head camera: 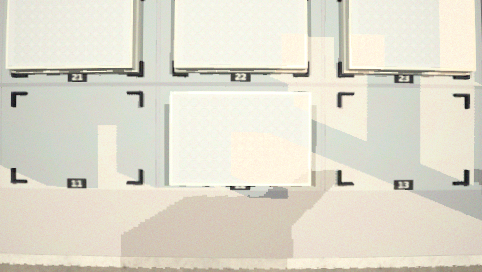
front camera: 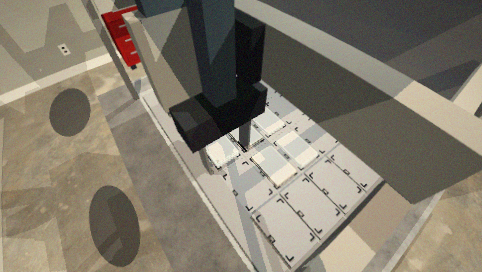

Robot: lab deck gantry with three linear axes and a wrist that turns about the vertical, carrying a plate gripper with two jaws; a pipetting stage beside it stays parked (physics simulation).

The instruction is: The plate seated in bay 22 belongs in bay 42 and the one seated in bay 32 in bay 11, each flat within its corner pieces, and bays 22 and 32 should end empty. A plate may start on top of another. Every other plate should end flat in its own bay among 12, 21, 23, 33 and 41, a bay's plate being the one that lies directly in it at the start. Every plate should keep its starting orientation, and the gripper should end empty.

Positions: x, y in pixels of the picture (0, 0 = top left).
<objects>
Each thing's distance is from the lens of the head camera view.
bay 11 (head camera: 99, 133): 0.27 m
bay 13 (head camera: 379, 135): 0.27 m
</objects>
